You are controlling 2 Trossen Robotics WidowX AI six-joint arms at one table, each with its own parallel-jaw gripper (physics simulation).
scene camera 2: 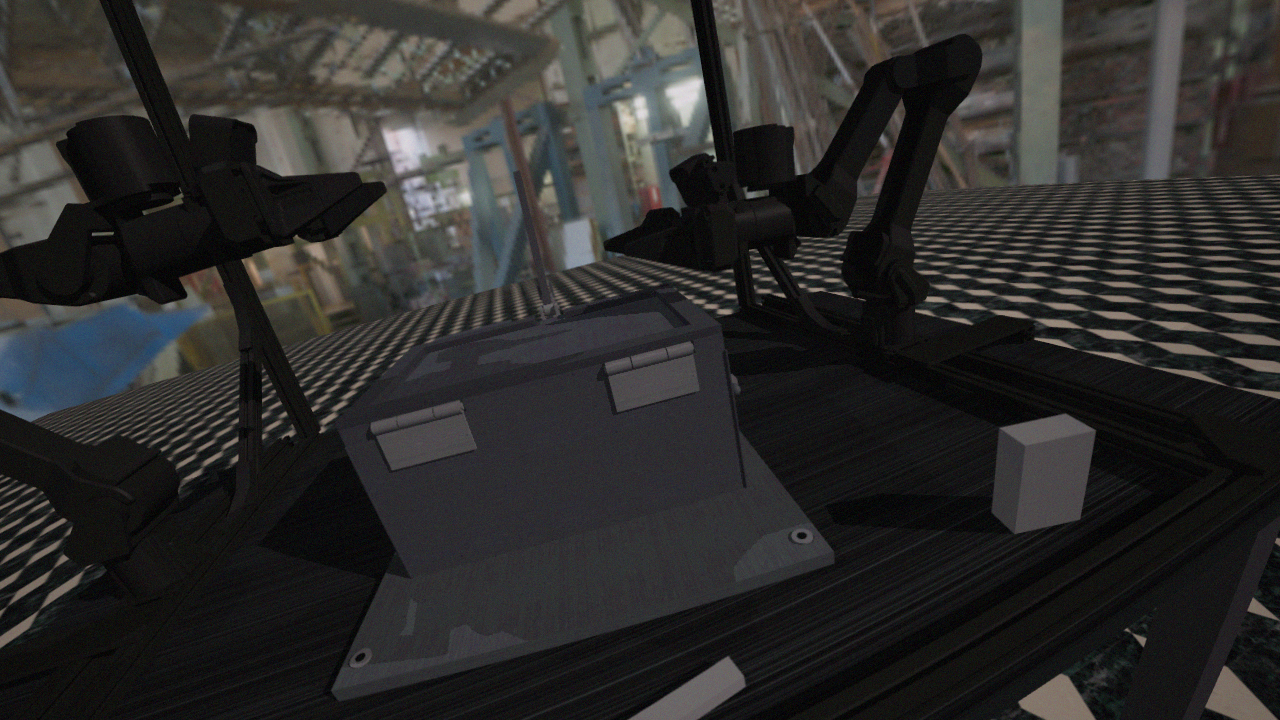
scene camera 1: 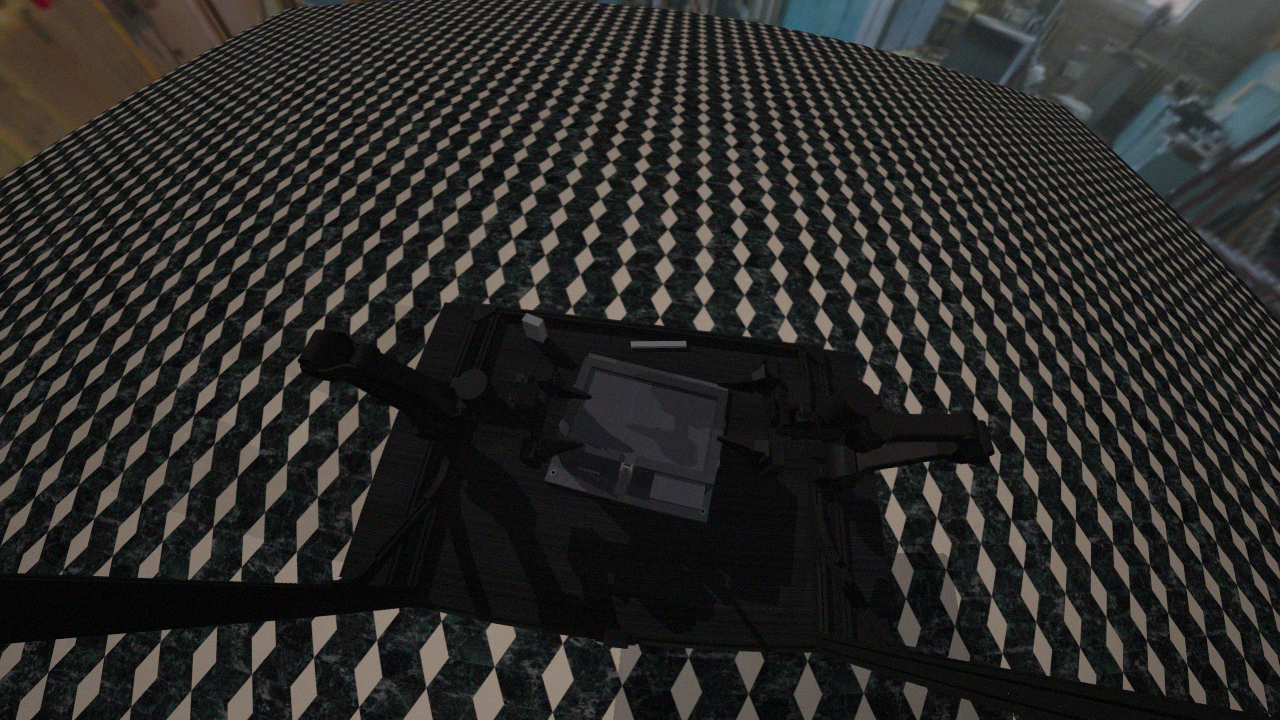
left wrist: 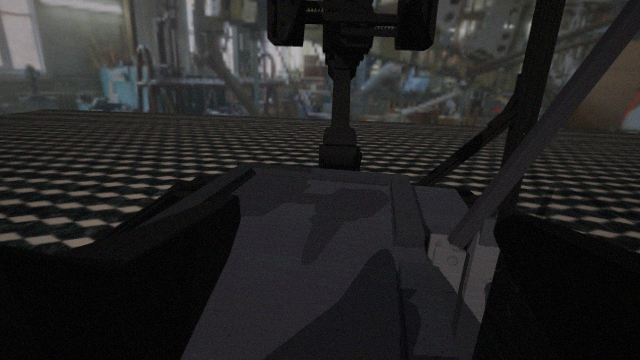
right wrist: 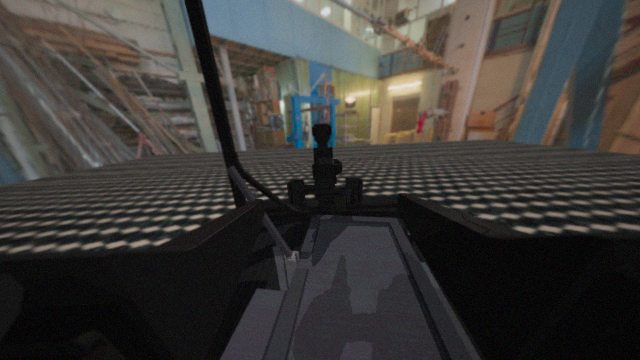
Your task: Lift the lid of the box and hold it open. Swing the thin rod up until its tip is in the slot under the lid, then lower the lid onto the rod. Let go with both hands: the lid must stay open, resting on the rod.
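Seen in the pictures: left gripper, fingertip midpoint: (scene camera 2: 613, 248) (scene camera 1: 587, 420) (left wrist: 366, 214) (right wrist: 326, 205); right gripper, fingertip midpoint: (scene camera 2: 373, 182) (scene camera 1: 717, 409) (right wrist: 330, 202); left arm's base, origin of the base link: (scene camera 2: 889, 340) (scene camera 1: 444, 432) (right wrist: 325, 208); right arm's base, origin of the base link: (scene camera 2: 166, 578) (scene camera 1: 825, 478).
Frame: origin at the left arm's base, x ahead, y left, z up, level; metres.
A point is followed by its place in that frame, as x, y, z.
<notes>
The grey box (scene camera 1: 680, 490) {0.541, -0.090, 0.145} (scene camera 2: 554, 465) {0.479, 0.145, 0.067} stands mid-table. Its lid (scene camera 1: 644, 420) {0.461, 0.041, 0.144} (scene camera 2: 572, 338) {0.429, 0.060, 0.144} (left wrist: 280, 240) {0.453, 0.047, 0.144} (right wrist: 365, 250) {0.415, 0.070, 0.144} lies flat and closed, with two hinges on the side facing scene camera 2. The thin rod (scene camera 2: 534, 237) {0.429, -0.099, 0.237} (left wrist: 545, 125) {0.428, -0.099, 0.236} (right wrist: 277, 235) {0.437, -0.083, 0.201} stands up steeply from a pale bracket (scene camera 1: 624, 476) {0.435, -0.096, 0.229} (left wrist: 447, 257) {0.426, -0.060, 0.154} beside the lid's edge opposite the hinges; its tip is clear of the lid. My left gripper (scene camera 1: 583, 419) {0.357, 0.000, 0.211} (scene camera 2: 617, 243) {0.357, 0.000, 0.211} is open and empty above one end of the lid. My right gripper (scene camera 1: 723, 411) {0.565, 0.000, 0.325} (scene camera 2: 362, 207) {0.565, 0.000, 0.325} is open and empty near the opposite end. The slot is hidden.
A pale upright block (scene camera 1: 534, 327) {0.161, 0.293, 0.046} (scene camera 2: 1042, 474) {0.166, 0.318, 0.030} stands near a table corner on the hinge side. A pale flat bar (scene camera 1: 658, 344) {0.483, 0.324, -0.009} (scene camera 2: 693, 694) {0.439, 0.320, -0.009} lies beyond the box's hinge side. The box's base plate (scene camera 2: 572, 600) {0.495, 0.218, -0.007} sticks out below the hinges. Dark frame posts rise around the table.
</notes>
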